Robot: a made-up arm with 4 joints.
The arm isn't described. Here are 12 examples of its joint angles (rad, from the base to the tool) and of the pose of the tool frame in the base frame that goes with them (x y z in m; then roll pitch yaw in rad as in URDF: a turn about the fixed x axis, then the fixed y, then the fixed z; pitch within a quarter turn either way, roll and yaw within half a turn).
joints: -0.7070 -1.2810 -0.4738 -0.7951
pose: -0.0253 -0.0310 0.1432 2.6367 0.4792 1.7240
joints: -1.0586 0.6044 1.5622 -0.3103
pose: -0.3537 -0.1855 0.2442 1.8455 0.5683 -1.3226
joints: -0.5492 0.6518 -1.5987 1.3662
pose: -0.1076 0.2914 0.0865 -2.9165 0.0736 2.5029
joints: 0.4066 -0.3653 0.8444 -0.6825
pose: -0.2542 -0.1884 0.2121 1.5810 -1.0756 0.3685
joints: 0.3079 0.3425 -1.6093 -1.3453
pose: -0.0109 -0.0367 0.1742 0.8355 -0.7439 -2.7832
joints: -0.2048 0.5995 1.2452 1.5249
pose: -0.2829 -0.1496 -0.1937 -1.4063 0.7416 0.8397
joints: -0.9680 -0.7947 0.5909 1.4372
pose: -0.0967 -0.3492 0.0415 0.0954 1.0583 -2.6605
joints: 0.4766 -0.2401 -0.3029 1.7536
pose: 0.1694 -0.1351 0.0617 -2.8886 1.1865 1.1871
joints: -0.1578 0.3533 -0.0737 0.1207
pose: 0.0312 -0.1564 0.0521 3.1022 -0.1513 0.6640
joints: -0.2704 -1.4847 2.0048 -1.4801
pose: -0.3426 -0.0507 0.0966 -0.5451 -0.0941 1.0889
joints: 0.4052 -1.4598 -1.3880 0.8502
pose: 0.0916 -0.1054 -0.0184 -0.5291 1.0686 -2.0128
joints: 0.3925 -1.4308 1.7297 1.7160
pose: -0.3760 -0.2975 0.2635 3.0981 -0.1447 -0.9001
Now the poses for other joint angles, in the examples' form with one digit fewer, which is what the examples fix.
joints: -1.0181 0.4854 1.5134 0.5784
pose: -0.438 -0.252 0.147 1.836 1.098 -1.907
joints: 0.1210 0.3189 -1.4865 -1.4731
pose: -0.014 -0.064 0.115 0.517 -0.911 -2.649
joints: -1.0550 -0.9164 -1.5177 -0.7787
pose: -0.163 0.032 -0.003 -2.547 -0.443 1.818
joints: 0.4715 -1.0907 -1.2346 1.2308
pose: 0.136 -0.081 0.001 -0.231 1.155 -1.830
